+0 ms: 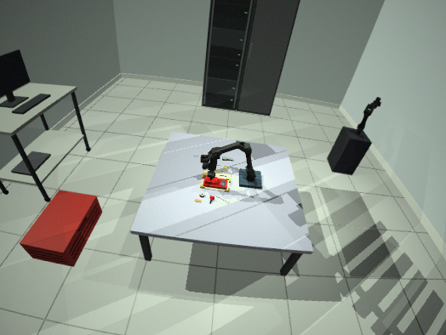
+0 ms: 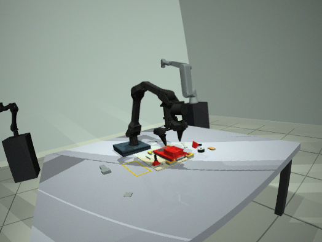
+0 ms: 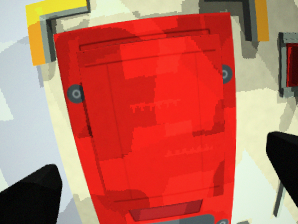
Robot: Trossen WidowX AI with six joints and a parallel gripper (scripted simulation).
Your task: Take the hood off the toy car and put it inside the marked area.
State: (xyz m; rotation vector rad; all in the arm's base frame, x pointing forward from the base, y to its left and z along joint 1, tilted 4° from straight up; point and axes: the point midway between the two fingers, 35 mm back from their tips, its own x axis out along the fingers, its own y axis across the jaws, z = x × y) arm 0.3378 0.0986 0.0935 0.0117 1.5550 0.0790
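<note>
Right now my gripper tip is 4 cm above the red hood.
</note>
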